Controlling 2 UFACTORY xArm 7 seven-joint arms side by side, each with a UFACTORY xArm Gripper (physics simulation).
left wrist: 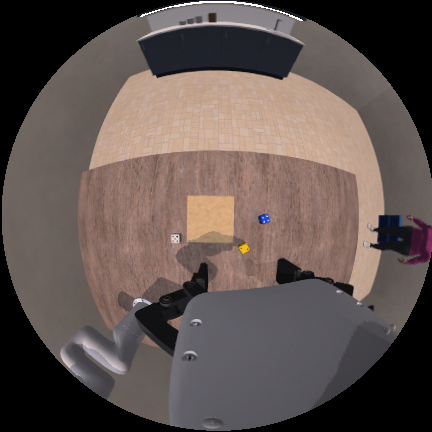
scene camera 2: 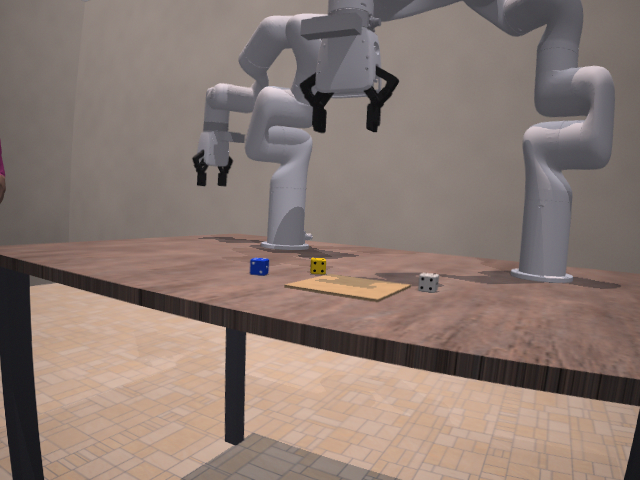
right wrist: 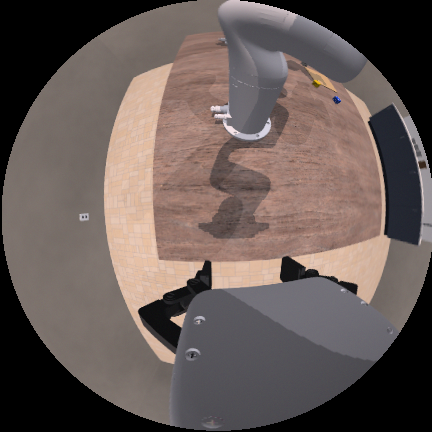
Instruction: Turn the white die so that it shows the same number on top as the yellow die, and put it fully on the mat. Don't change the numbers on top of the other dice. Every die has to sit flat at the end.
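Frame: origin at the left arm's base, x ahead, y left, z up, level; centimetres.
Seen in the pictures: left gripper, fingertip midpoint: (left wrist: 243, 272) (scene camera 2: 344, 131); right gripper, fingertip midpoint: (scene camera 2: 211, 185) (right wrist: 247, 270); left arm's base, link origin: (scene camera 2: 541, 277); right arm's base, link origin: (scene camera 2: 284, 247) (right wrist: 246, 121).
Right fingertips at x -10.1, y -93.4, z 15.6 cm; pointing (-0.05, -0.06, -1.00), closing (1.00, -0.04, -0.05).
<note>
Pixels of each thing's top centre, then the offset from my right fingertips to it. Level surfaces: height alone.
- white die, top centre: (scene camera 2: 429, 274) (left wrist: 174, 238) dx +41.1, dy +76.9, dz -13.1 cm
- tan mat, top centre: (scene camera 2: 350, 284) (left wrist: 209, 218) (right wrist: 320, 78) dx +46.6, dy +66.7, dz -15.2 cm
- yellow die, top centre: (scene camera 2: 318, 258) (left wrist: 244, 248) (right wrist: 317, 81) dx +38.0, dy +56.9, dz -13.1 cm
- blue die, top centre: (scene camera 2: 259, 258) (left wrist: 265, 218) (right wrist: 337, 98) dx +46.5, dy +50.5, dz -13.1 cm
- wooden table, surface height: dz -15.6 cm
The white die (scene camera 2: 428, 282) (left wrist: 176, 238) lies flat on the table, off the mat; its top appears to show five in the left wrist view. The tan mat (scene camera 2: 341, 290) (left wrist: 210, 215) (right wrist: 326, 77) lies between it and the blue die. The yellow die (scene camera 2: 318, 266) (left wrist: 244, 248) (right wrist: 316, 83) lies flat near a mat corner; its top looks like two, but the pips are small. The blue die (scene camera 2: 259, 266) (left wrist: 264, 218) (right wrist: 337, 100) lies flat, four on top. My left gripper (scene camera 2: 346, 122) (left wrist: 243, 272) is open, high above the table. My right gripper (scene camera 2: 211, 179) (right wrist: 247, 270) is open, far from the dice.
The wooden table (scene camera 2: 180, 279) (left wrist: 310, 200) (right wrist: 325, 200) carries both arm bases. The right arm's base (scene camera 2: 285, 245) (right wrist: 247, 131) stands behind the blue and yellow dice in the scene view. The left arm's base (scene camera 2: 541, 274) stands behind and right of the white die.
</note>
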